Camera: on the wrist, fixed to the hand. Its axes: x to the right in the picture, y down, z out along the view.
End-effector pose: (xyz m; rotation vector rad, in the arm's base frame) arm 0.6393 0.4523 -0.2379 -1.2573 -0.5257 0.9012
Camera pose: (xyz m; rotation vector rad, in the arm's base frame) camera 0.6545 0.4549 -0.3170 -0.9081 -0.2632 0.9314
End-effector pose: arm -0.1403 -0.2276 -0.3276 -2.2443 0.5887 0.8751
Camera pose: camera -0.1559 -0.3020 -0.3542 -1.8935 0.7439 0.6312
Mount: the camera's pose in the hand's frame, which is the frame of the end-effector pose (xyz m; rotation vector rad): 0.0210 0.0714 -0.0308 0.4146 0.0567 0.0190
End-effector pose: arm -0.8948 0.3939 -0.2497 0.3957 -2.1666 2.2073
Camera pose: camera -0.9339 0.4185 -0.3157 -0.3140 1.6782 -2.6329
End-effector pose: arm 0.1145 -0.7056 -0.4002 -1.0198 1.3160 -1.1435
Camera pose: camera 0.0851 -0.7115 -0.4750 -0.6731 1.0676 -1.3681
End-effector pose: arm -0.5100 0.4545 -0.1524 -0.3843 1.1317 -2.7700
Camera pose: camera -0.5374 0.4199 -0.2198 -0.2451 0.5385 -2.9114
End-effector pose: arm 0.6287 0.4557 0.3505 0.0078 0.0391 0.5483
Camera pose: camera 0.6082 0.5275 0.3203 0.3971 0.2076 0.5515
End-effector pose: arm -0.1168 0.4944 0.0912 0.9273 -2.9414 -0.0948
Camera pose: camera -0.1725 0.5394 0.1280 -0.9115 2.9408 -0.5465
